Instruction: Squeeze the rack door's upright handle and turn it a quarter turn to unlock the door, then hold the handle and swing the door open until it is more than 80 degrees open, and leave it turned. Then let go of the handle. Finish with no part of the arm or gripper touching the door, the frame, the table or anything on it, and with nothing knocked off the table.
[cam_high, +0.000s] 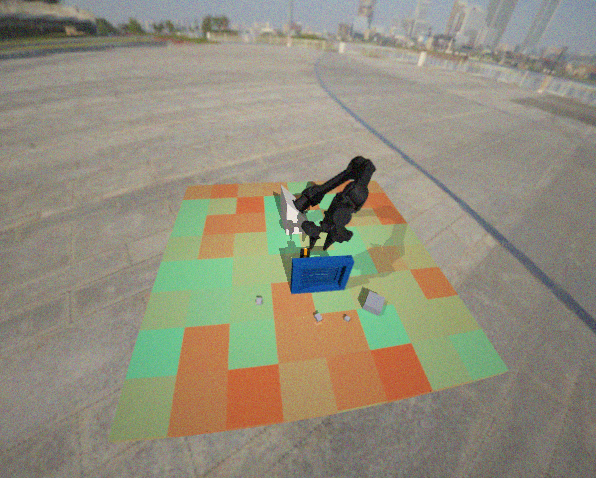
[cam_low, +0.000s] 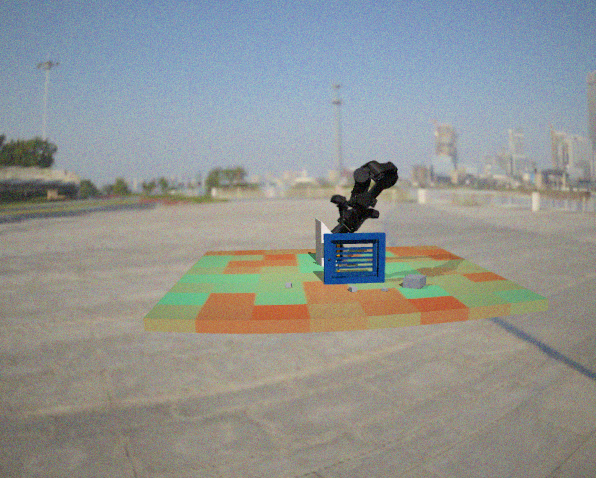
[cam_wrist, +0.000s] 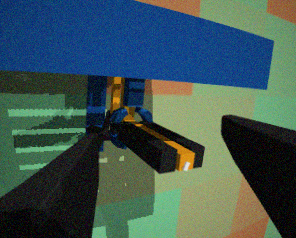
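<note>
The door handle lies 40 mm behind my gripper tip, 30 mm to the right of it and 100 mm below it. From my gripper tip the other things lie so: grey block (180 mm ahead, 200 mm to the left, 180 mm below).
</note>
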